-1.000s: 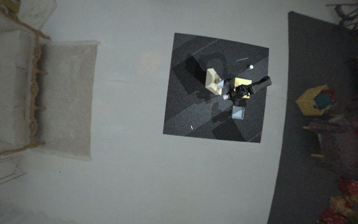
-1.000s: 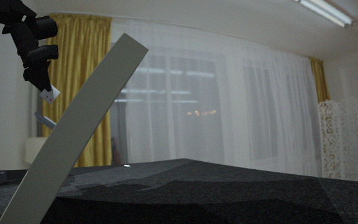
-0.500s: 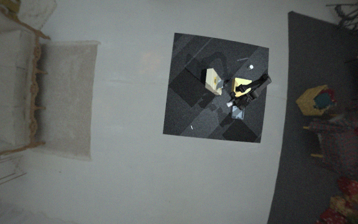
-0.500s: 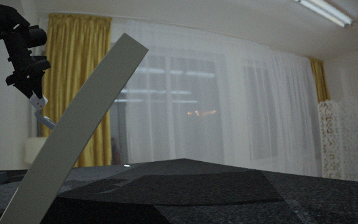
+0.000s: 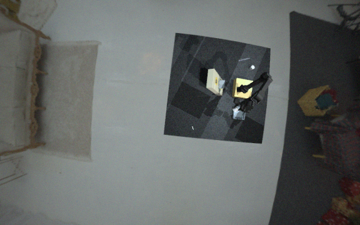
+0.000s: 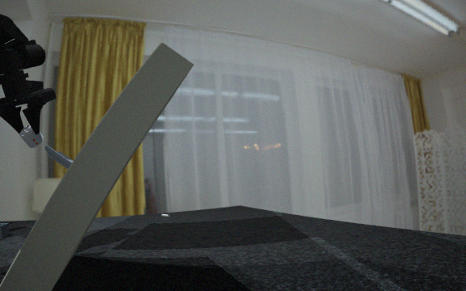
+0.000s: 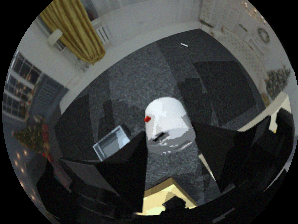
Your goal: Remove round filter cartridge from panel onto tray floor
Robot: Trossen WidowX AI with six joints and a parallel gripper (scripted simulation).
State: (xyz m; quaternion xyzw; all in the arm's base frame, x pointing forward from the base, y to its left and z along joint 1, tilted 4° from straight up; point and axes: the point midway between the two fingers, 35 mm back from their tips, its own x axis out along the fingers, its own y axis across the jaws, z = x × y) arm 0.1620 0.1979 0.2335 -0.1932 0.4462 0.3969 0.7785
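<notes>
The pale blue tray lies 170 mm behind my gripper tip, 60 mm to the left of it and 250 mm below it. The rest, counted from my gripper tip: cream service panel: 150 mm ahead, 290 mm to the right, 90 mm below; white filter cartridge: right at my gripper tip.
</notes>
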